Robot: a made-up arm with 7 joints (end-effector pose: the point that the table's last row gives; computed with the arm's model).
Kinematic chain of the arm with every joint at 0, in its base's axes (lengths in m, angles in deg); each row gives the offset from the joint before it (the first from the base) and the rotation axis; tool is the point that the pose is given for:
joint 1: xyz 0 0.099 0 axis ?
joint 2: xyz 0 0.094 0 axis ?
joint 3: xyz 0 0 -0.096 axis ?
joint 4: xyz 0 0 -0.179 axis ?
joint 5: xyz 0 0 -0.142 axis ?
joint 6: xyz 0 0 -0.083 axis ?
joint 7: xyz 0 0 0 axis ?
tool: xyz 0 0 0
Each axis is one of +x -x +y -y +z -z.
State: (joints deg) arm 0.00 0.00 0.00 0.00 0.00 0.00 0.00
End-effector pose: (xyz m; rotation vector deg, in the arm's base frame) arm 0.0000 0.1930 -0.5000 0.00 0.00 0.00
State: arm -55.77 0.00 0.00 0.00 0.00 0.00 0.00
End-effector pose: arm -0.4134 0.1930 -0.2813 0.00 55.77 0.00
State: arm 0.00 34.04 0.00 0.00 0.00 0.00 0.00
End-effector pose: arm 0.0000 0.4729 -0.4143 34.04 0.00 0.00
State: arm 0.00 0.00 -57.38 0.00 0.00 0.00 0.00
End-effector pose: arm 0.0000 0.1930 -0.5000 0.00 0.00 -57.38
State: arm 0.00 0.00 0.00 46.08 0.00 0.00 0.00
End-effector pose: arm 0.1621 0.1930 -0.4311 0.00 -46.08 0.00
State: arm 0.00 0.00 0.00 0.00 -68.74 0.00 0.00
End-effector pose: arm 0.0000 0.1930 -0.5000 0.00 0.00 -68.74
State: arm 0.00 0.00 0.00 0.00 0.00 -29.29 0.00
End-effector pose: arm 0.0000 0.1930 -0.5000 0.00 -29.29 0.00
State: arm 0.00 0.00 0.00 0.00 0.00 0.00 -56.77
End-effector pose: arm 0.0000 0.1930 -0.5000 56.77 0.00 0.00
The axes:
joint 1: -y
joint 2: +x
joint 3: +z
joint 4: -y
joint 5: +z
joint 6: +y
joint 7: -x

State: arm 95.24 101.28 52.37 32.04 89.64 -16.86 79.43
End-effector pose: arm -0.1897 0.6312 0.0558 -40.79 111.42 19.10
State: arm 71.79 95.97 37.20 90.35 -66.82 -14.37 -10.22
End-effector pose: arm -0.0995 0.4510 0.2214 -159.11 22.85 -7.40
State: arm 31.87 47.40 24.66 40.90 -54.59 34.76 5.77
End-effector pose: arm 0.2489 0.5622 -0.1467 76.59 -16.39 3.69
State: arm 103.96 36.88 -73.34 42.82 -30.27 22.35 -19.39
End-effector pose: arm 0.4163 0.3399 0.1487 123.54 -77.67 -36.09
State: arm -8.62 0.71 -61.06 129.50 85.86 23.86 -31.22
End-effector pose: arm 0.0630 0.0427 -0.1448 -90.62 -16.86 1.33
